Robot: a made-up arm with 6 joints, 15 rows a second.
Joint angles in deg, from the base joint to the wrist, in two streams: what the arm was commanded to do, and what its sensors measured. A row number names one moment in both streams.
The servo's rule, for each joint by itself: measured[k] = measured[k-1] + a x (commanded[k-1-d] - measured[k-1]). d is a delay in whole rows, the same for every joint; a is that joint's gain. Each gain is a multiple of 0.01, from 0.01 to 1. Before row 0 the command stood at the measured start. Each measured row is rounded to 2 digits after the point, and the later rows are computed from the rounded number. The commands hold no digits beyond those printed.
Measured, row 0:
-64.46 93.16 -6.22 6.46 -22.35 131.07
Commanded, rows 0 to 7:
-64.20 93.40 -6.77 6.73 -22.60 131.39
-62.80 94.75 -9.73 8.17 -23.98 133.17
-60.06 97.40 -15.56 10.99 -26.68 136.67
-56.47 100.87 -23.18 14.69 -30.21 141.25
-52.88 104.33 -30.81 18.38 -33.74 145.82
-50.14 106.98 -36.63 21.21 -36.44 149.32
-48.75 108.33 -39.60 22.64 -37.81 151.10
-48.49 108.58 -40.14 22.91 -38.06 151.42
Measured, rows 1 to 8:
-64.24 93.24 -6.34 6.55 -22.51 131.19
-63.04 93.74 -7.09 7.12 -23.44 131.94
-60.57 94.95 -8.95 8.47 -25.48 133.74
-57.17 96.90 -12.08 10.65 -28.46 136.59
-53.61 99.35 -16.20 13.36 -31.79 140.10
-50.73 101.87 -20.69 16.11 -34.72 143.60
-49.09 104.00 -24.85 18.40 -36.67 146.45
-48.59 105.51 -28.21 19.98 -37.55 148.34
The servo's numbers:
d 0
a 0.83 0.33 0.22 0.35 0.63 0.38

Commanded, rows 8 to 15:
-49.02 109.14 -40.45 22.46 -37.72 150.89
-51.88 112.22 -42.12 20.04 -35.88 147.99
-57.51 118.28 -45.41 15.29 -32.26 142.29
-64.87 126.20 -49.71 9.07 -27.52 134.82
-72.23 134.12 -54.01 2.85 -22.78 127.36
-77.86 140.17 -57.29 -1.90 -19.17 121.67
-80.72 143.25 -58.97 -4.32 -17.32 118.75
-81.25 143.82 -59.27 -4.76 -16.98 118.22
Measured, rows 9 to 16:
-48.95 106.71 -30.90 20.85 -37.66 149.31
-51.38 108.53 -33.37 20.57 -36.54 148.81
-56.47 111.75 -36.02 18.72 -33.84 146.33
-63.44 116.52 -39.03 15.34 -29.86 141.96
-70.74 122.33 -42.33 10.97 -25.40 136.41
-76.65 128.22 -45.62 6.47 -21.48 130.81
-80.03 133.18 -48.56 2.69 -18.86 126.23
-81.04 136.69 -50.92 0.08 -17.68 123.19

